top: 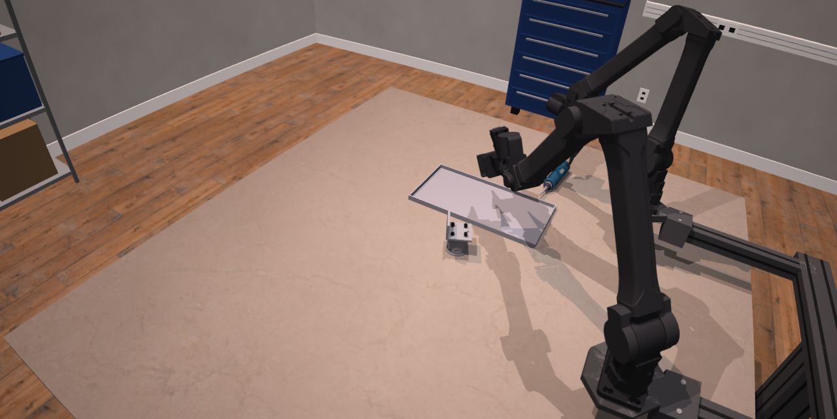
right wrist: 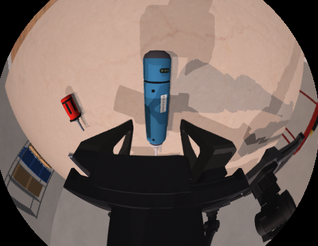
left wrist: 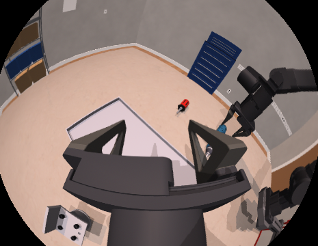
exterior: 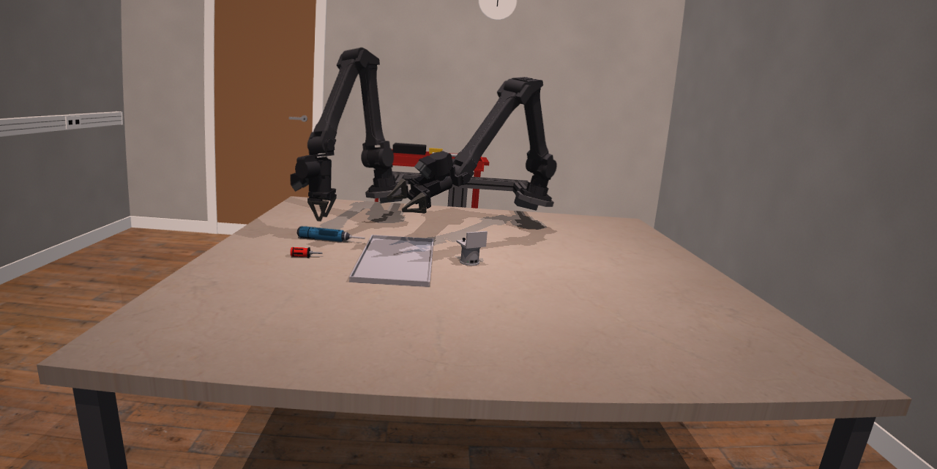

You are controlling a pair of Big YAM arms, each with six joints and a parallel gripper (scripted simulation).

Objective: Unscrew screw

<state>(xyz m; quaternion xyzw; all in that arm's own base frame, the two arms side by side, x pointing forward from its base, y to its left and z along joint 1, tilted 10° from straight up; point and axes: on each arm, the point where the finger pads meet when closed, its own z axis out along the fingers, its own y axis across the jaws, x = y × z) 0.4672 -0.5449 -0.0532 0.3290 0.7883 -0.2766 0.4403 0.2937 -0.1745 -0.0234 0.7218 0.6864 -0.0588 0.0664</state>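
Now: left hand 10 mm short of the grey l-shaped bracket, 240 mm to the right of it and 110 mm above it. Round my left hand: joint module 10 mm ahead, 240 mm to the left, 150 mm below; flat grey tray 10 mm ahead, 10 mm to the left, 170 mm below; red-handled screwdriver 10 mm ahead, 280 mm to the right, 170 mm below.
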